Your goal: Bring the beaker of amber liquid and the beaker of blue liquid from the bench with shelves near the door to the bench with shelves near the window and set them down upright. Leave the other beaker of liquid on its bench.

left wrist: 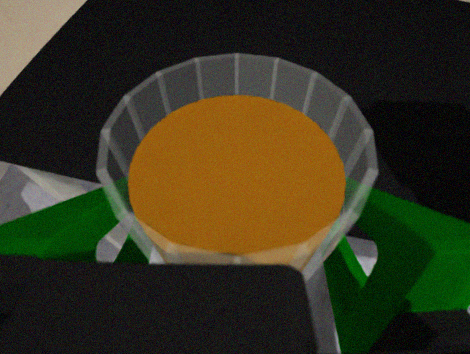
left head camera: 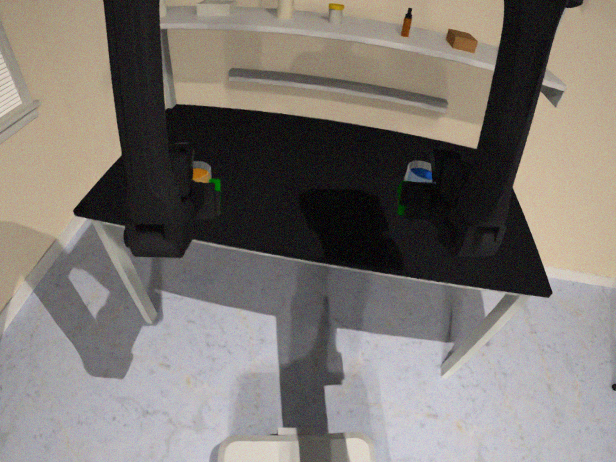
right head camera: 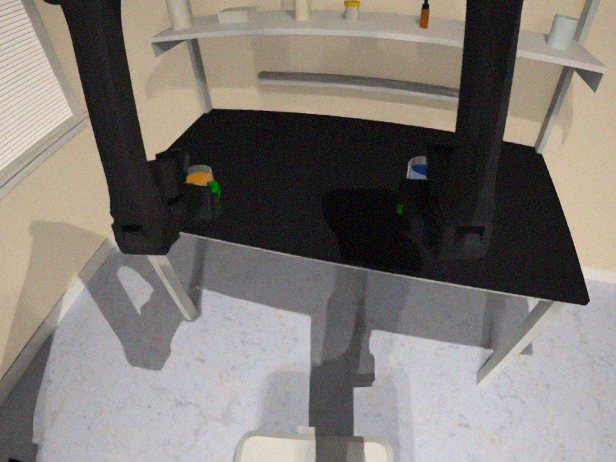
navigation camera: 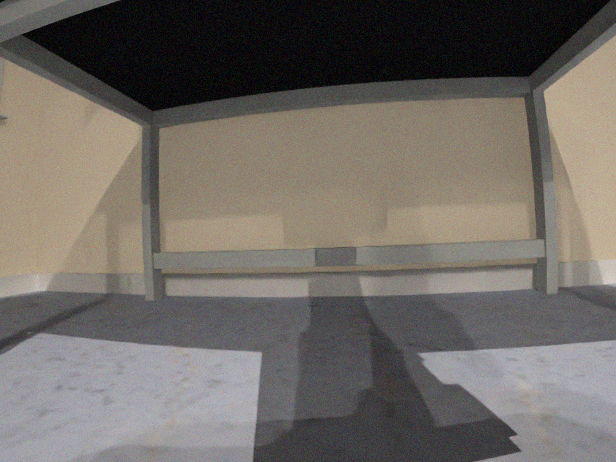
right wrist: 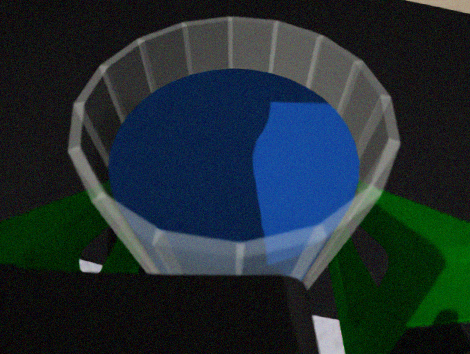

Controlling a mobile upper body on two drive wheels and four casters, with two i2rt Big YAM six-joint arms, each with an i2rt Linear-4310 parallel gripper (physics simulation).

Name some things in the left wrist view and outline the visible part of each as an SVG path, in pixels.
My left gripper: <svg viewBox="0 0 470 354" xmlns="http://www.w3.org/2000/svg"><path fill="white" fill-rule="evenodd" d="M372 188L362 212L355 222L360 229L374 240L377 246L378 258L369 277L367 278L345 236L323 262L341 354L470 354L470 314L467 310L470 306L470 224ZM0 225L0 354L317 354L318 343L304 276L294 267L282 264L149 263L150 261L129 234L114 262L98 262L96 259L96 248L99 241L119 223L102 187Z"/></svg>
An amber beaker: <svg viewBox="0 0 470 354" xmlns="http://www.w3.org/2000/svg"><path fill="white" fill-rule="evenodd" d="M123 95L100 130L96 174L117 220L151 263L282 264L298 269L303 274L306 284L358 220L379 174L374 131L352 97L317 71L279 57L245 53L195 57L156 71Z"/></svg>
